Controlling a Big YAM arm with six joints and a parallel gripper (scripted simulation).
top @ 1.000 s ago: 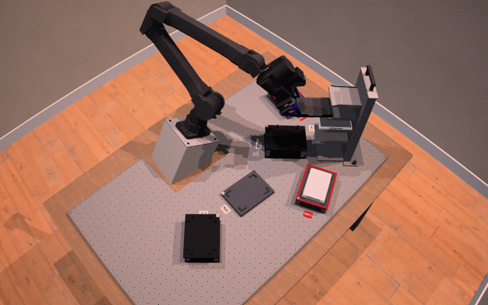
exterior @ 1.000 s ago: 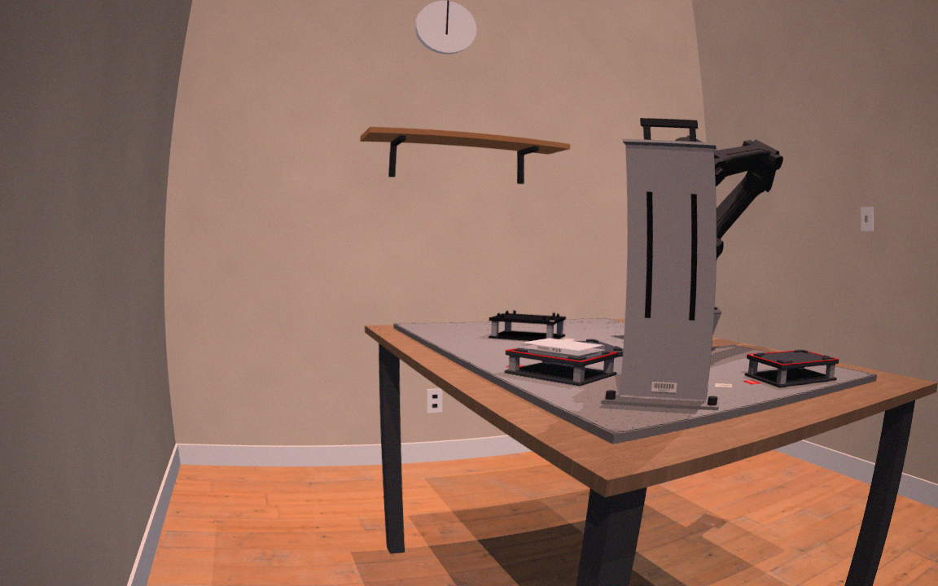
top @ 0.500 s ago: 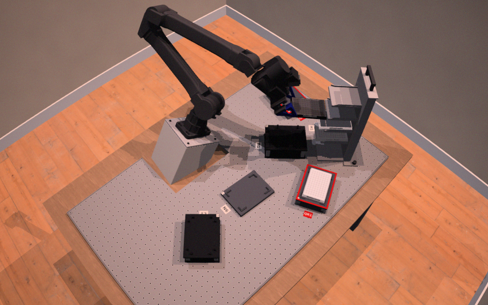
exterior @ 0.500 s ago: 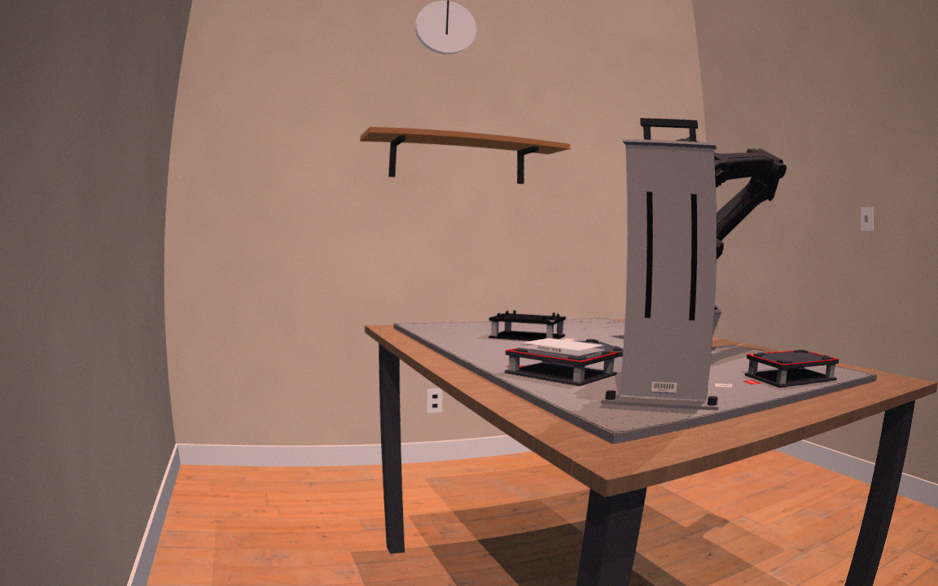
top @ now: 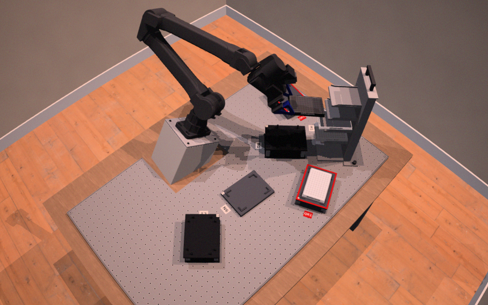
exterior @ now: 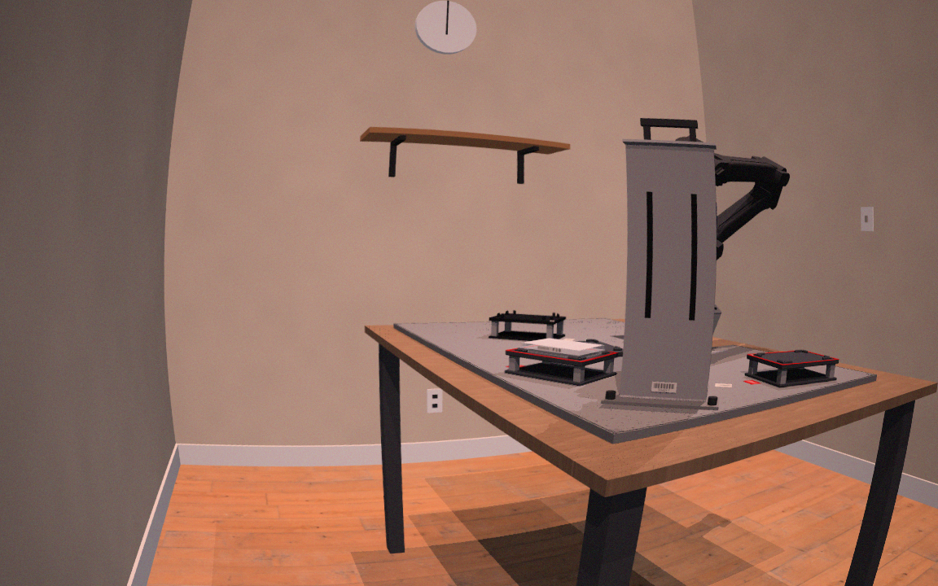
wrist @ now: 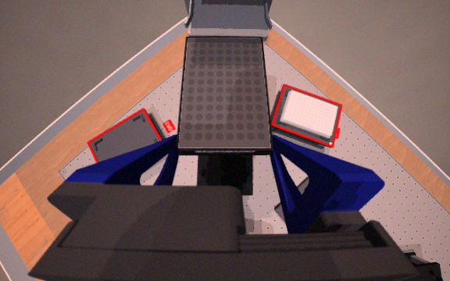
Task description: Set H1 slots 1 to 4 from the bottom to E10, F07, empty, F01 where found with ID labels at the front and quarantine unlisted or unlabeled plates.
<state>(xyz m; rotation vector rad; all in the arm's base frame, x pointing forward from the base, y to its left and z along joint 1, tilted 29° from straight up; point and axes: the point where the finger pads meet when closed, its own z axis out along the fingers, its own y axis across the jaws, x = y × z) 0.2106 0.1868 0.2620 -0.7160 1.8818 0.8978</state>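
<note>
Right now the black plate is 4 cm ahead of my hand, 4 cm to the left of it and 1 cm below it. The rest, counted from my hand: H1 deck label 1 cm ahead, 16 cm to the left, 25 cm below; then black regrip nest RG 20 cm below; then hotel back wall 17 cm ahead, 19 cm to the left, 6 cm below.
</note>
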